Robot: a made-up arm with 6 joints. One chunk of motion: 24 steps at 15 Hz.
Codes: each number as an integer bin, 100 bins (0 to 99) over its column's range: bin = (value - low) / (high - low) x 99, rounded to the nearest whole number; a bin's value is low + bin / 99 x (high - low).
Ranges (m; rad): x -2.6..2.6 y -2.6..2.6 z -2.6..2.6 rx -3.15..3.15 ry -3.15..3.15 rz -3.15..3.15
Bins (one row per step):
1: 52 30 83 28 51 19
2: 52 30 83 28 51 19
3: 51 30 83 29 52 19
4: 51 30 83 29 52 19
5: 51 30 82 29 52 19
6: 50 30 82 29 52 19
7: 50 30 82 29 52 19
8: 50 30 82 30 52 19
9: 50 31 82 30 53 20
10: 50 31 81 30 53 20
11: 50 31 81 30 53 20
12: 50 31 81 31 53 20
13: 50 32 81 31 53 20
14: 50 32 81 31 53 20
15: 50 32 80 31 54 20
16: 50 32 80 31 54 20
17: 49 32 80 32 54 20
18: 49 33 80 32 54 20
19: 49 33 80 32 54 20
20: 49 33 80 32 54 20
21: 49 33 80 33 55 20
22: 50 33 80 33 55 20
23: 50 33 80 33 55 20
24: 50 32 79 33 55 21
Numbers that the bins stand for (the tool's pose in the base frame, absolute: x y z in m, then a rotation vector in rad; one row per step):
1: 0.1313 -1.0242 1.7596 -1.3682 0.0955 -1.9409
2: 0.1313 -1.0242 1.7596 -1.3682 0.0955 -1.9409
3: 0.0788 -1.0242 1.7596 -1.3045 0.1591 -1.9409
4: 0.0788 -1.0242 1.7596 -1.3045 0.1591 -1.9409
5: 0.0788 -1.0242 1.7071 -1.3045 0.1591 -1.9409
6: 0.0263 -1.0242 1.7071 -1.3045 0.1591 -1.9409
7: 0.0263 -1.0242 1.7071 -1.3045 0.1591 -1.9409
8: 0.0263 -1.0242 1.7071 -1.2409 0.1591 -1.9409
9: 0.0263 -0.9717 1.7071 -1.2409 0.2227 -1.8773
10: 0.0263 -0.9717 1.6545 -1.2409 0.2227 -1.8773
11: 0.0263 -0.9717 1.6545 -1.2409 0.2227 -1.8773
12: 0.0263 -0.9717 1.6545 -1.1773 0.2227 -1.8773
13: 0.0263 -0.9192 1.6545 -1.1773 0.2227 -1.8773
14: 0.0263 -0.9192 1.6545 -1.1773 0.2227 -1.8773
15: 0.0263 -0.9192 1.6020 -1.1773 0.2864 -1.8773
16: 0.0263 -0.9192 1.6020 -1.1773 0.2864 -1.8773
17: -0.0263 -0.9192 1.6020 -1.1136 0.2864 -1.8773
18: -0.0263 -0.8667 1.6020 -1.1136 0.2864 -1.8773
19: -0.0263 -0.8667 1.6020 -1.1136 0.2864 -1.8773
20: -0.0263 -0.8667 1.6020 -1.1136 0.2864 -1.8773
21: -0.0263 -0.8667 1.6020 -1.0500 0.3500 -1.8773
22: 0.0263 -0.8667 1.6020 -1.0500 0.3500 -1.8773
23: 0.0263 -0.8667 1.6020 -1.0500 0.3500 -1.8773
24: 0.0263 -0.9192 1.5495 -1.0500 0.3500 -1.8136

